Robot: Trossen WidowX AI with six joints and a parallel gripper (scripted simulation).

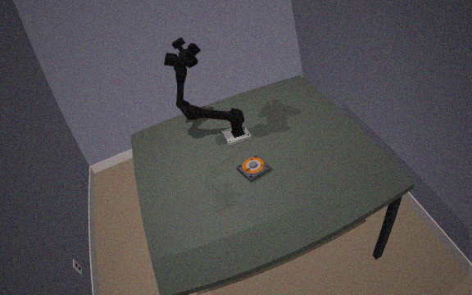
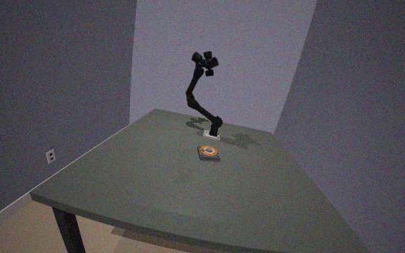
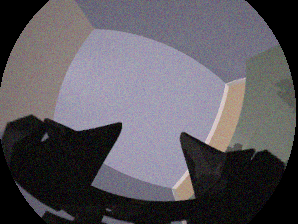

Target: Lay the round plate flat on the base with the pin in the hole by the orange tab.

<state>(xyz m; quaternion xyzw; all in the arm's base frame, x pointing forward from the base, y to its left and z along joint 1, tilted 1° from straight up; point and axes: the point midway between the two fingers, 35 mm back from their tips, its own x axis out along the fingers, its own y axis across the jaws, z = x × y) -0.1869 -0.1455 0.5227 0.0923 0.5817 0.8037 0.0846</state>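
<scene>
The grey base lies 520 mm ahead of my gripper tip, 100 mm to the left of it and 530 mm below it.
</scene>
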